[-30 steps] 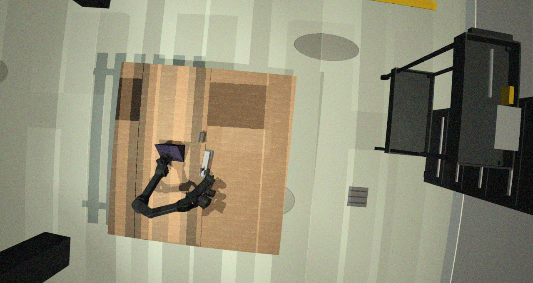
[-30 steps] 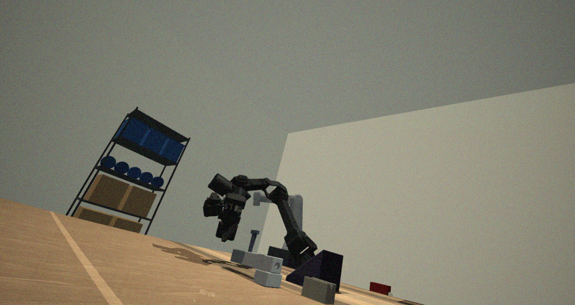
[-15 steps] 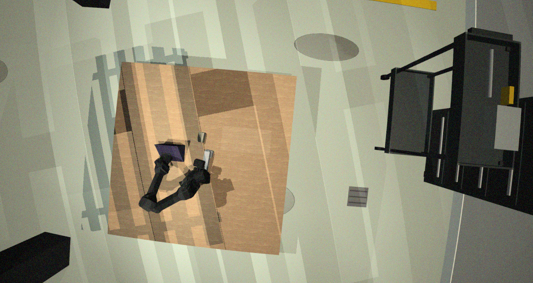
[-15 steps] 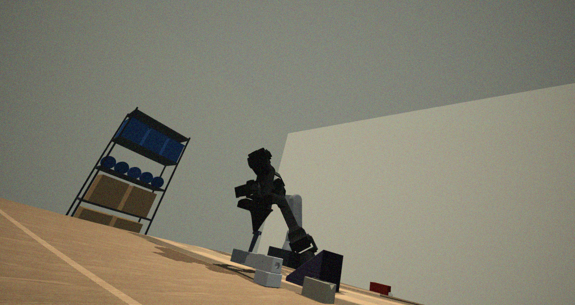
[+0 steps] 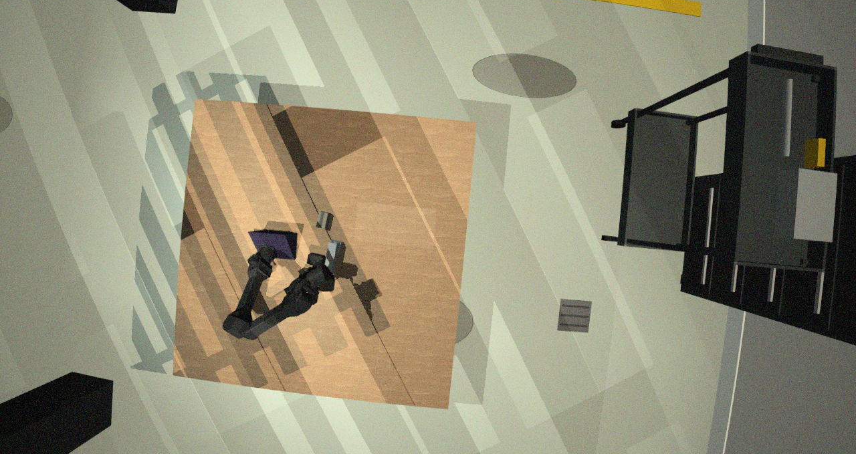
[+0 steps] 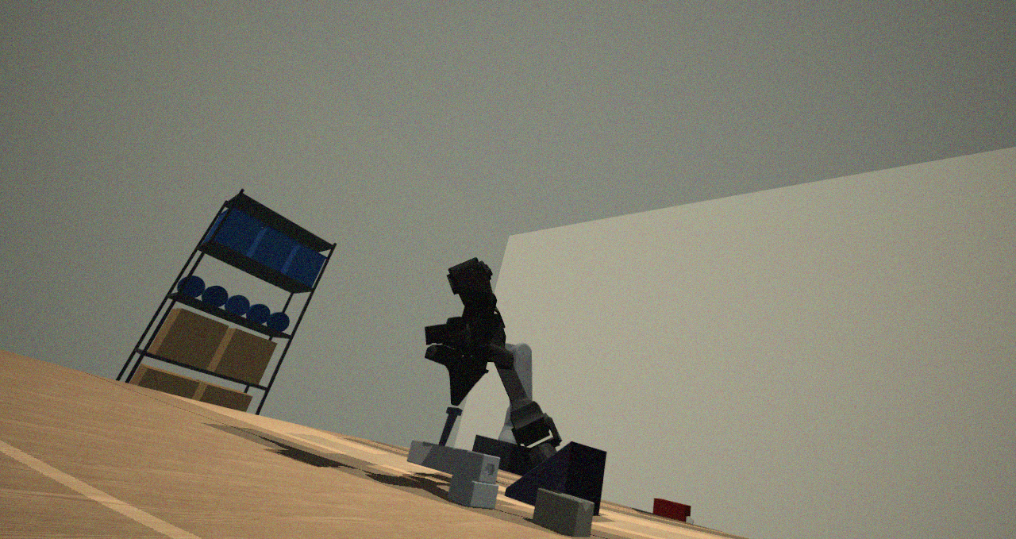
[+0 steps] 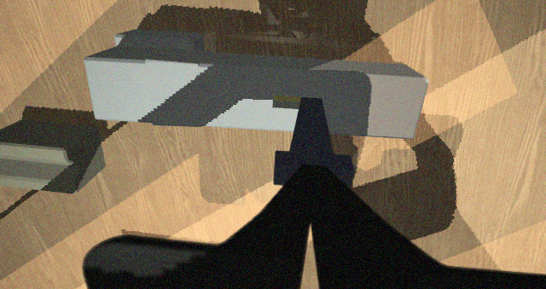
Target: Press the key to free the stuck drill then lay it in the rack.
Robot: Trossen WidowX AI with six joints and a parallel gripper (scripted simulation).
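The key is 4 cm below my gripper tip. Round my gripper tip: housing 1 cm ahead, 4 cm to the left, 9 cm below; rack 5 cm behind, 21 cm to the left, 11 cm below; drill 1 cm ahead, 6 cm to the left, 8 cm below.
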